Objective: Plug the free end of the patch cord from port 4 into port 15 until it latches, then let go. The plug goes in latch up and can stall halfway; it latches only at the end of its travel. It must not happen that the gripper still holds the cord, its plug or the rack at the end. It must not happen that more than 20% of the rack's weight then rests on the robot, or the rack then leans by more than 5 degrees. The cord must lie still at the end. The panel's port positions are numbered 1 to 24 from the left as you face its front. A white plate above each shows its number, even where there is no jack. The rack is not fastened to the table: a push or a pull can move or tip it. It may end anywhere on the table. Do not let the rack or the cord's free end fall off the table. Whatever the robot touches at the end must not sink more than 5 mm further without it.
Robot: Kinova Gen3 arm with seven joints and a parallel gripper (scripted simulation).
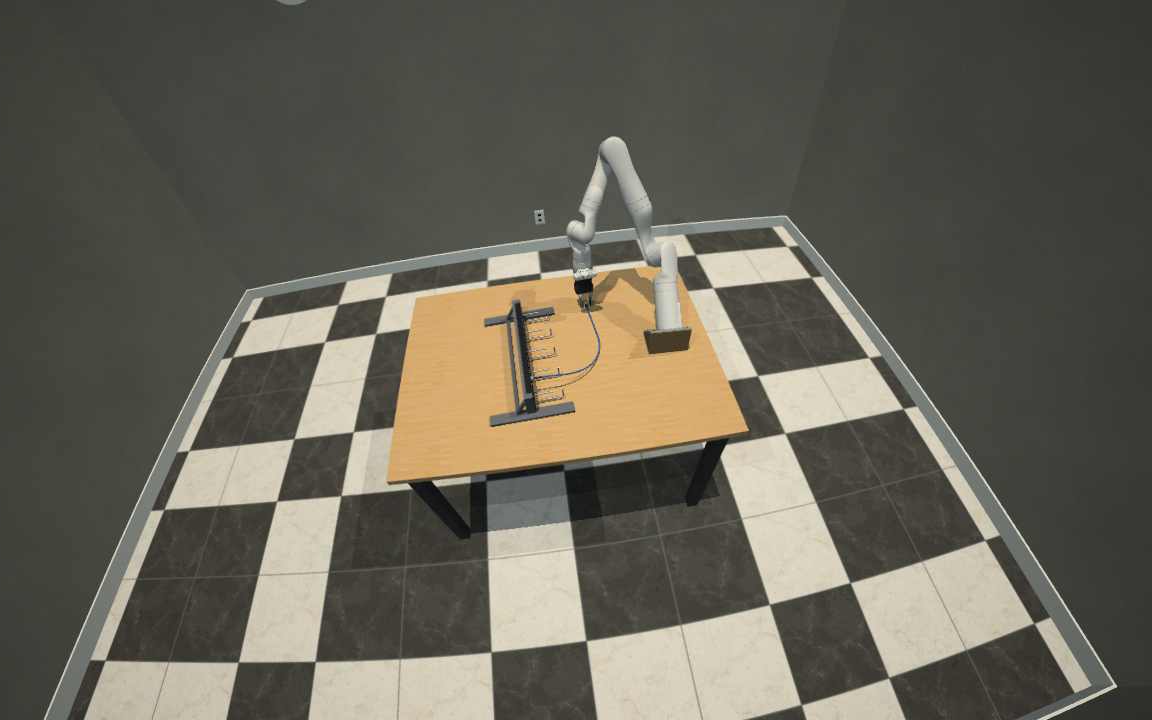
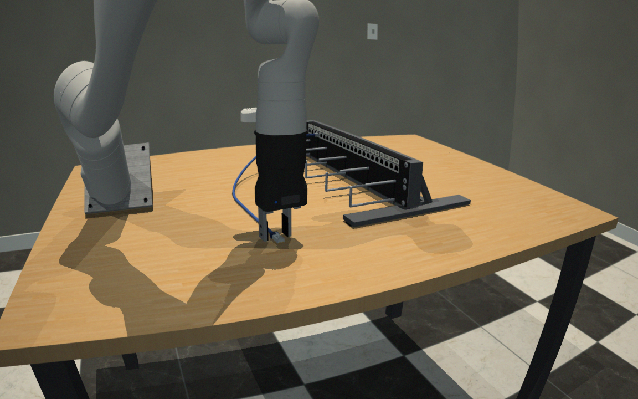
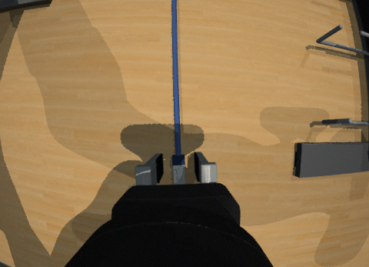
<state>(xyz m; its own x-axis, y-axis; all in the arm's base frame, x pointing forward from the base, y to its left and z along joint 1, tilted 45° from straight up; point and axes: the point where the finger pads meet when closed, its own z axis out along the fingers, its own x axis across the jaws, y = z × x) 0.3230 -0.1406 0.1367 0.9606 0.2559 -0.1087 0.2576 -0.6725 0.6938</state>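
The plug is 10 mm to the right of my hand and 10 mm below it.
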